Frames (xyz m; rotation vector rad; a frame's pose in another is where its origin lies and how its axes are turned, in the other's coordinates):
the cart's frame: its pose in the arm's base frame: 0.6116 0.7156 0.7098 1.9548 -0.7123 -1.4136
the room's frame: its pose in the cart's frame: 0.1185 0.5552 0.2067 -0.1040 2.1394 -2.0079
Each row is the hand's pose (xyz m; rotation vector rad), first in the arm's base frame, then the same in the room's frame.
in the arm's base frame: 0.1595 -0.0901 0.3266 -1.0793 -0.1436 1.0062
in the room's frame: -0.5591 -0.4174 0.3573 1.9978 0.2673 1.4582
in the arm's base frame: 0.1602 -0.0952 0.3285 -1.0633 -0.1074 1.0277
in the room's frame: -0.5626 -0.4166 0.3532 2.0259 0.2632 1.4887
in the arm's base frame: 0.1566 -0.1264 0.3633 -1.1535 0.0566 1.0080
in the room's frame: -0.5716 -0.4136 0.3072 1.9386 0.2499 1.6944
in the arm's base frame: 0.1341 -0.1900 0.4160 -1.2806 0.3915 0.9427
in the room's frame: -0.5962 -0.4265 0.2263 1.7494 0.2580 2.0823
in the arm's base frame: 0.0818 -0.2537 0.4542 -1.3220 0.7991 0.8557
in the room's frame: -0.6231 -0.4717 0.1522 1.5369 0.3112 2.5140
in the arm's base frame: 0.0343 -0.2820 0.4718 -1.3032 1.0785 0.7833
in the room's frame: -0.6307 -0.5152 0.1146 1.3726 0.3692 2.7987
